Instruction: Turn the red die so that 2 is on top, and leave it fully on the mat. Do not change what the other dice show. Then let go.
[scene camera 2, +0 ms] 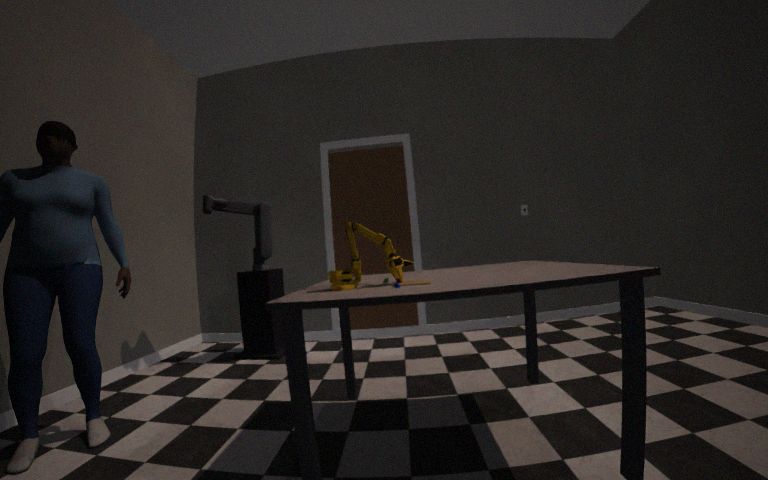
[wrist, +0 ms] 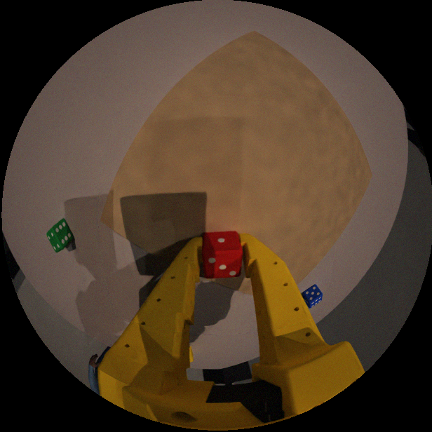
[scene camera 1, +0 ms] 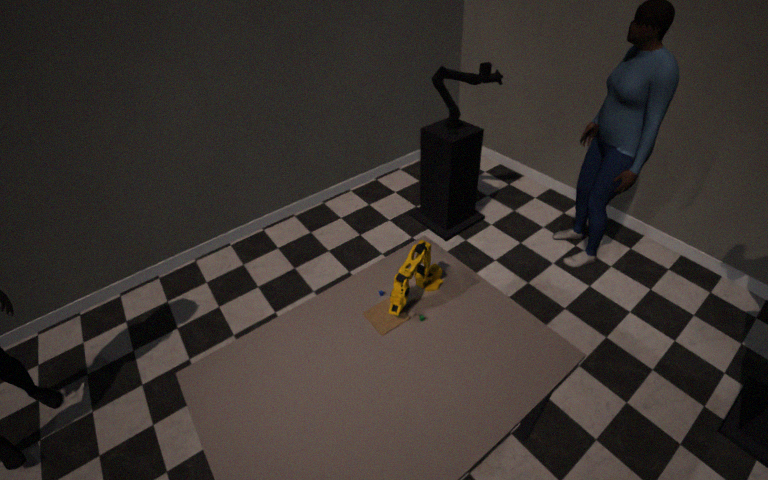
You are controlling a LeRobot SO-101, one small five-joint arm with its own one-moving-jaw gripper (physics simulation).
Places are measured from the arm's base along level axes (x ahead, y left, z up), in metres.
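Where they show: hand, tool point: [scene camera 2: 398, 281]; arm's base, link origin: [scene camera 2: 349, 288] [scene camera 1: 425, 284].
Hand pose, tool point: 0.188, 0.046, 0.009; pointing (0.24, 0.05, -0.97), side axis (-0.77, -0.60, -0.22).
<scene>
Each offset is from my tool point to the top centre of the thing, as dx, dy, dz. Level surfaces: height alone.
The red die [wrist: 222, 255] is between the jaw tips in the wrist view. Its face toward the far side shows one pip and its face toward the camera shows three in a diagonal. My gripper [wrist: 222, 246] [scene camera 1: 394, 311] [scene camera 2: 399, 279] is shut on it, one jaw pressing on each side. The tan mat {+0.048, -0.019, -0.005} [wrist: 280, 150] [scene camera 1: 384, 327] [scene camera 2: 420, 282] lies below and beyond, with the die drawn over its near edge. The gap between die and mat is hard to tell. The die's underside is hidden, and in scene camera 1 the jaws hide the die.
A green die {-0.053, +0.086, +0.007} [wrist: 60, 235] [scene camera 1: 421, 318] [scene camera 2: 386, 280] rests on the table {dz -0.009} [scene camera 1: 351, 407] [scene camera 2: 498, 274], off the mat. A blue die {-0.007, -0.125, +0.007} [wrist: 312, 296] [scene camera 1: 381, 293] [scene camera 2: 397, 285] rests off the mat on the opposite side. A dark arm on a pedestal [scene camera 1: 450, 175] and a person [scene camera 1: 637, 107] stand beyond the table.
</scene>
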